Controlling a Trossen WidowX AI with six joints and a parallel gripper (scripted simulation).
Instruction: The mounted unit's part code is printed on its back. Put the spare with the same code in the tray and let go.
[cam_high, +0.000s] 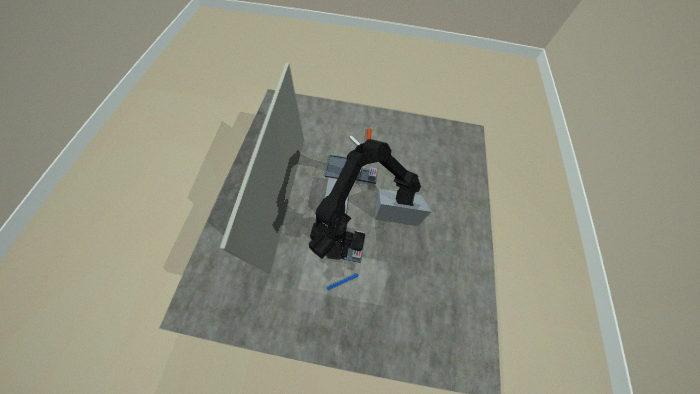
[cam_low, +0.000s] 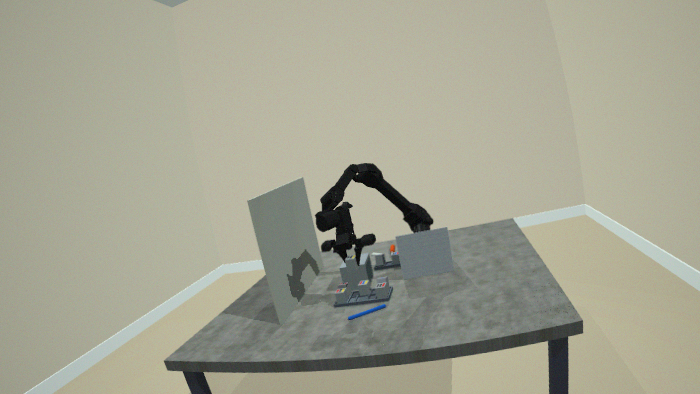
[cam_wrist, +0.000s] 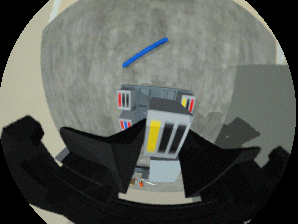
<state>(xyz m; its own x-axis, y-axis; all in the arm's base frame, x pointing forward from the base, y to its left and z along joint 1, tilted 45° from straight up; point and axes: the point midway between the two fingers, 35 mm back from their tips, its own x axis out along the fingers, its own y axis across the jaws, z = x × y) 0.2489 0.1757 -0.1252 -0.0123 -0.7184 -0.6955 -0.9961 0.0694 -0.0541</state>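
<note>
My gripper tip is 420 mm to the left of the flat blue-grey tray, 130 mm above it and 70 mm short of it. Also, from my gripper tip: blue pen (130 mm to the left, 130 mm below, 40 mm behind); dark upright panel (270 mm ahead, 210 mm to the right, 90 mm above); grey mounted unit (210 mm to the right, 90 mm below, 40 mm ahead).
</note>
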